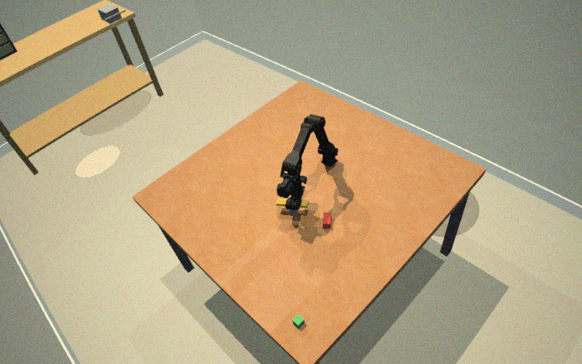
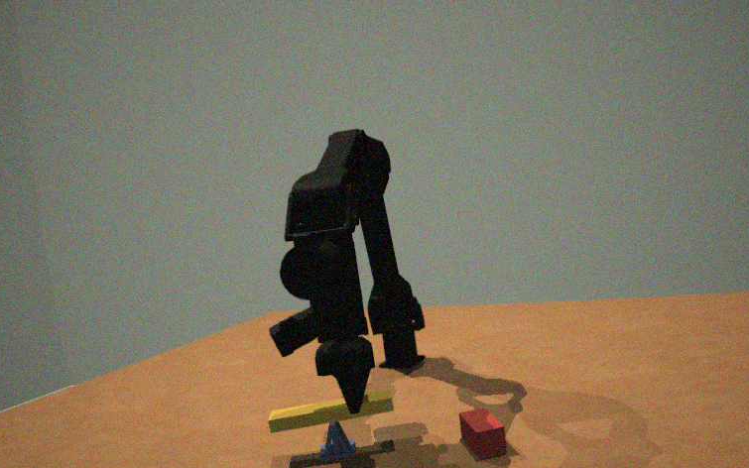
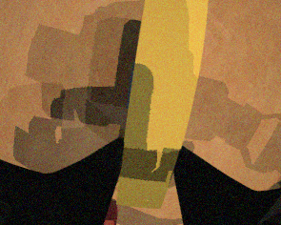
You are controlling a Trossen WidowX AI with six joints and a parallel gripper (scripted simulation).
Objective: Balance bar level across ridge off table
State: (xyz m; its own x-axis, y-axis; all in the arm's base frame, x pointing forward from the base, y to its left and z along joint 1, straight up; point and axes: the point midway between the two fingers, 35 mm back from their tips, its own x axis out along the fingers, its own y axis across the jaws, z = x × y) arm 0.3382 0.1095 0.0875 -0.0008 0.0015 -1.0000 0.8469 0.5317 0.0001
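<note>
My gripper tip is now 2 cm to the left of the yellow bar and 2 cm short of it. Round my gripper tip: red block (15 cm to the left, 4 cm below, 3 cm behind); green cube (40 cm ahead, 39 cm to the left, 4 cm below).
</note>
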